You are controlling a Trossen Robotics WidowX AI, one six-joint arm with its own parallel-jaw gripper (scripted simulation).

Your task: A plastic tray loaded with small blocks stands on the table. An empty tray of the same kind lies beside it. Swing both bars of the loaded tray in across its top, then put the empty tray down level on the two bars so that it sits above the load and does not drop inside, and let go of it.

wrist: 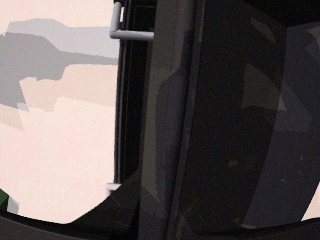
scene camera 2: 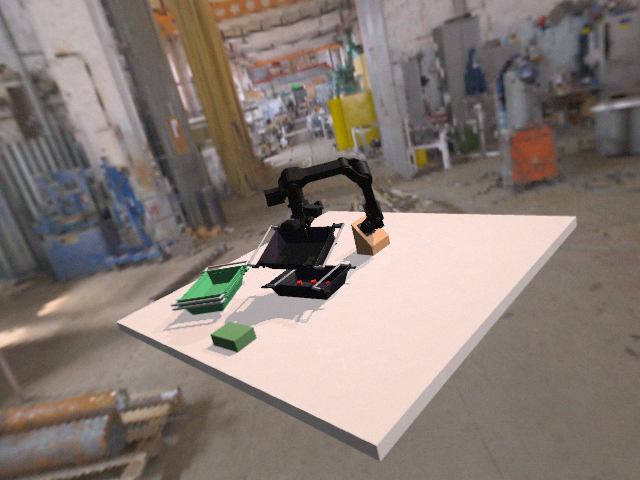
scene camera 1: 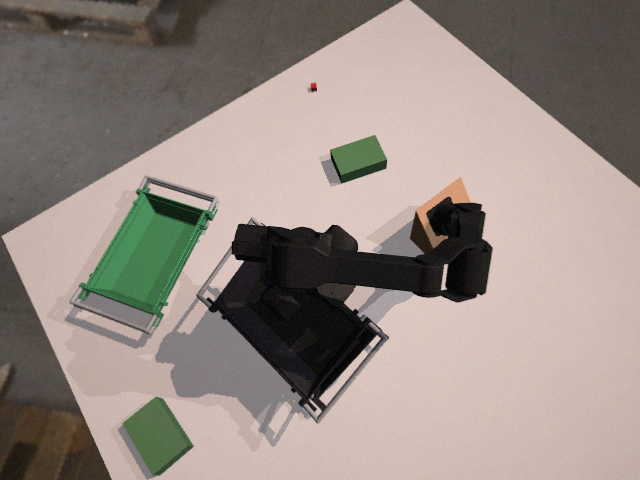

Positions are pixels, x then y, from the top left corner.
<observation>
gripper: wrist 151, 177; scene camera 2; scene camera 1
same spot on gripper: [scene camera 1: 280, 302] = [scene camera 2: 291, 221]
</observation>
